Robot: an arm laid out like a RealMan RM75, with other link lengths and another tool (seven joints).
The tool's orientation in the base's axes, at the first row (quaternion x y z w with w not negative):
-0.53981 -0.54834 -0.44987 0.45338
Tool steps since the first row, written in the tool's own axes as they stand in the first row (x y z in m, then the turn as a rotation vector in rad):
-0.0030 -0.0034 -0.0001 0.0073 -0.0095 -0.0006
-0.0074 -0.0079 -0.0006 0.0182 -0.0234 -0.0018
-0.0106 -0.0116 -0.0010 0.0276 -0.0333 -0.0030
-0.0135 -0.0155 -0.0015 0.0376 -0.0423 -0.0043
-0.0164 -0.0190 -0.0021 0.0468 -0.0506 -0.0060
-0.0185 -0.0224 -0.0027 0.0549 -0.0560 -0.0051
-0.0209 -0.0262 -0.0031 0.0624 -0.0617 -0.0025
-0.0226 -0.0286 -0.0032 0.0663 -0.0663 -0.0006
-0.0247 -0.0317 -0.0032 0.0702 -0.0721 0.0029
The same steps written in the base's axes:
-0.0034 -0.0007 -0.0029 -0.0095 0.0006 0.0072
-0.0078 -0.0021 -0.0072 -0.0235 0.0013 0.0181
-0.0115 -0.0031 -0.0103 -0.0334 0.0017 0.0276
-0.0154 -0.0042 -0.0131 -0.0425 0.0022 0.0376
-0.0189 -0.0053 -0.0158 -0.0508 0.0021 0.0469
-0.0223 -0.0063 -0.0178 -0.0563 0.0044 0.0547
-0.0260 -0.0072 -0.0201 -0.0620 0.0083 0.0616
-0.0284 -0.0077 -0.0217 -0.0667 0.0108 0.0650
-0.0315 -0.0081 -0.0238 -0.0726 0.0149 0.0682

